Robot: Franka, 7 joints.
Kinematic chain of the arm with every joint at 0, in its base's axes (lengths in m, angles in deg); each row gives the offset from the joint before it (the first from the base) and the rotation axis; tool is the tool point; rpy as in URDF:
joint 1: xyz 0 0 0.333 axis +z
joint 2: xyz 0 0 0 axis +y
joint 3: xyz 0 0 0.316 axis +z
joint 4: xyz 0.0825 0 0 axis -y
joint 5: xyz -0.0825 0 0.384 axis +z
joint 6: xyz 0 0 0 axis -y
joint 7: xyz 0.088 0 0 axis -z
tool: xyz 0 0 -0.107 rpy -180 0 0
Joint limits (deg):
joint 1: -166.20..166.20
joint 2: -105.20..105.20
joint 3: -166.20..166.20
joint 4: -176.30..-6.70
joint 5: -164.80..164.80
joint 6: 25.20..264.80
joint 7: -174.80..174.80
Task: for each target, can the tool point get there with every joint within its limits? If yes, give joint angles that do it. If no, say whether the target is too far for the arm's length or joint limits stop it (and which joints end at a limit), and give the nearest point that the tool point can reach.
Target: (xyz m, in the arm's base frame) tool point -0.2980 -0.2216 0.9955
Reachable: yes | joints -4.77 -60.19 -20.90 -79.90 37.50 201.60 -122.45
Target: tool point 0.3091 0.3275 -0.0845
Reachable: yes | joints 83.46 87.12 -45.66 -90.35 65.14 63.26 -55.90
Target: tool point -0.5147 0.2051 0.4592
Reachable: yes | joints 48.89 -75.15 69.03 -108.72 -110.61 205.17 67.66
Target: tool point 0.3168 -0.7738 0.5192
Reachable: yes | joints -71.63 66.26 23.42 -22.56 22.32 155.56 -75.75
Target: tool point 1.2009 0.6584 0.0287
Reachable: no: too far | nearest point 0.7343 0.4026 0.1469 | short by 0.545 m
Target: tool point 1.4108 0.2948 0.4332
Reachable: no: too far | nearest point 0.8377 0.1751 0.3925 | short by 0.587 m
